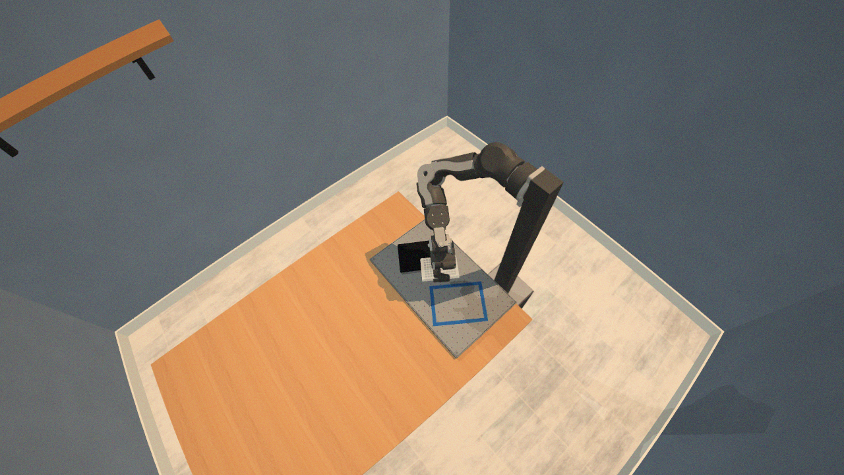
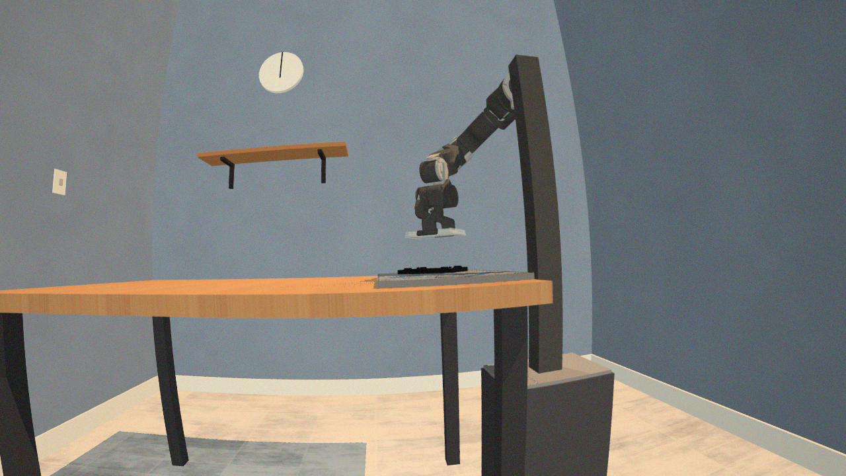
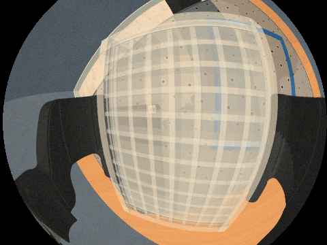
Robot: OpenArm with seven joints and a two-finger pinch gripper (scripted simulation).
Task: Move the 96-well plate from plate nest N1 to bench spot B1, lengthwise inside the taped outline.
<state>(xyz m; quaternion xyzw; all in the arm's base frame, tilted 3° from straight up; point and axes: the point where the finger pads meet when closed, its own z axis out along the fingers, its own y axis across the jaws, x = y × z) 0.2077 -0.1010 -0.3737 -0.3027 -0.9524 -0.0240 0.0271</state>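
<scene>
The black plate nest is 12 cm to the right of my hand, 9 cm below it and 1 cm behind it. Round my hand: 96-well plate: right at my hand.
</scene>
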